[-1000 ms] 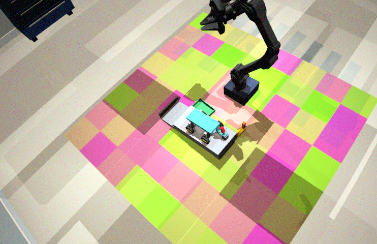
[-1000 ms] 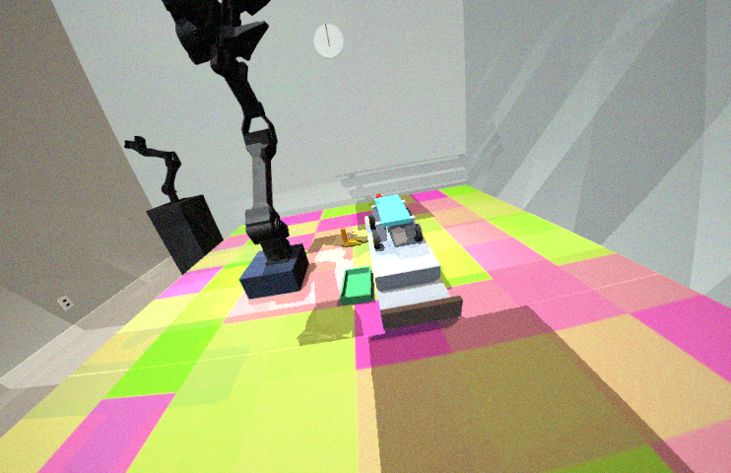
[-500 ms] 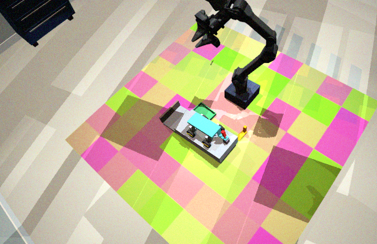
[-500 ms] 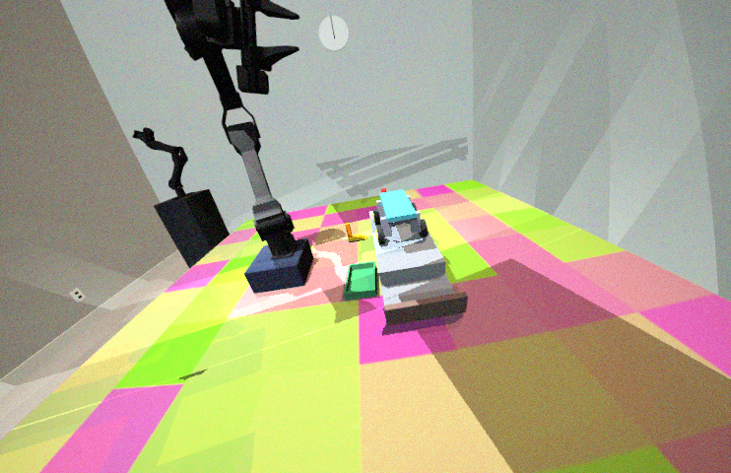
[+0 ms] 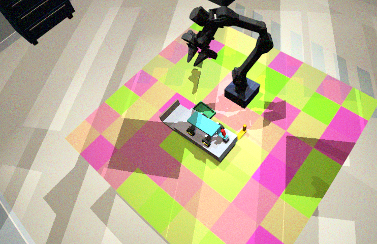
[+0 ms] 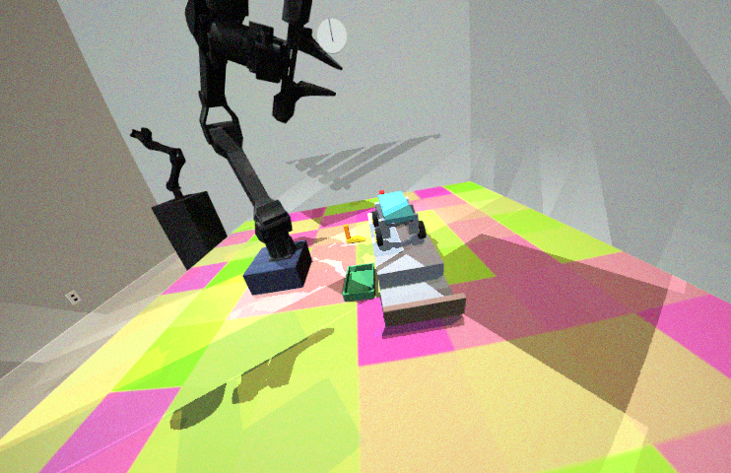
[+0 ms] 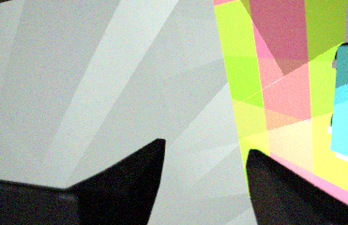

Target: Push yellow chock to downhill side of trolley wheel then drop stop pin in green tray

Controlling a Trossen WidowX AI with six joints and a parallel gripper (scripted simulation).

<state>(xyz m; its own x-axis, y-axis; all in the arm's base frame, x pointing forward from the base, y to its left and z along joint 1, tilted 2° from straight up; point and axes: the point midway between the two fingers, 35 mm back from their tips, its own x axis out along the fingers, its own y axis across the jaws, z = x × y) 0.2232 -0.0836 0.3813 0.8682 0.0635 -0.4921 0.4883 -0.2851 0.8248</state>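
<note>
My gripper tip is now 60 mm past the yellow chock, 250 mm to the right of it and 410 mm above it. The rest, counted from my gripper tip: red-headed stop pin: 50 mm ahead, 230 mm to the left, 300 mm below; trolley: 80 mm ahead, 120 mm to the left, 320 mm below.
</note>
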